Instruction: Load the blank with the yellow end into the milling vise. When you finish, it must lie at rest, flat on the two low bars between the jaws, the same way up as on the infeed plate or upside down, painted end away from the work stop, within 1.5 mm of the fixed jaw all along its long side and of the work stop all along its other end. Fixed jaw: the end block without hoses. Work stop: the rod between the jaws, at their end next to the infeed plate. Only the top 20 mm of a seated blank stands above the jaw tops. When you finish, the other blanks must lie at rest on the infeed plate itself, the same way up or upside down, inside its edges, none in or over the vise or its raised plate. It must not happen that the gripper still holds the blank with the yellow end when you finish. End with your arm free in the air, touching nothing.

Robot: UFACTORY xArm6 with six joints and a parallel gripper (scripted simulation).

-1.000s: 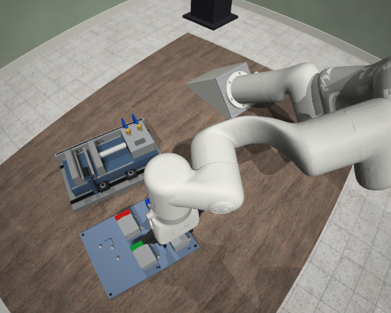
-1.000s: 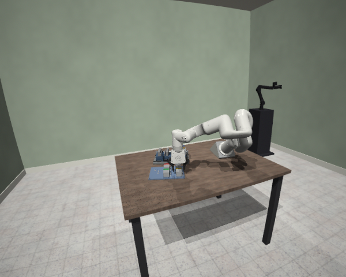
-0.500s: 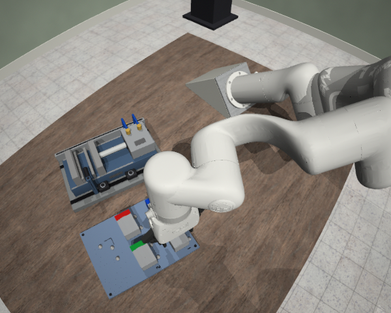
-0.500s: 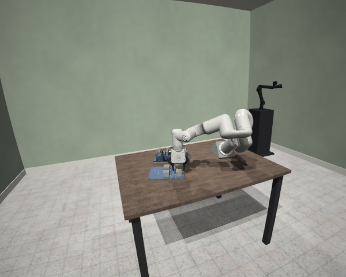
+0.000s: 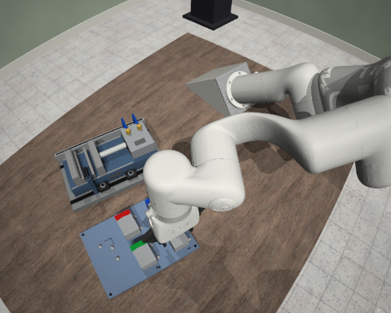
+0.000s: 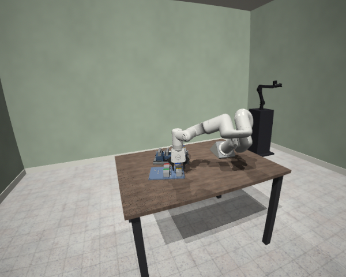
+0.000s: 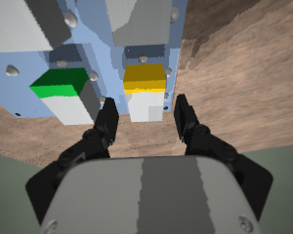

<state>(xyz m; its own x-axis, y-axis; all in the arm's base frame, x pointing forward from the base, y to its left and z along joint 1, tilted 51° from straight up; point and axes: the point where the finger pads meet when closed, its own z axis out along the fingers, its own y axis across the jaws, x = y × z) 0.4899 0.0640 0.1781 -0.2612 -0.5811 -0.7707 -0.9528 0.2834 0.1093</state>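
Now: hand 3 cm above the yellow-ended blank. From my hand the other things lie so: infeed plate: 7 cm to the right, 7 cm ahead, 6 cm below; then green-ended blank: 9 cm ahead, 3 cm below, 2 cm to the right; then blue-ended blank: 9 cm to the right, 3 cm below, 2 cm behind.
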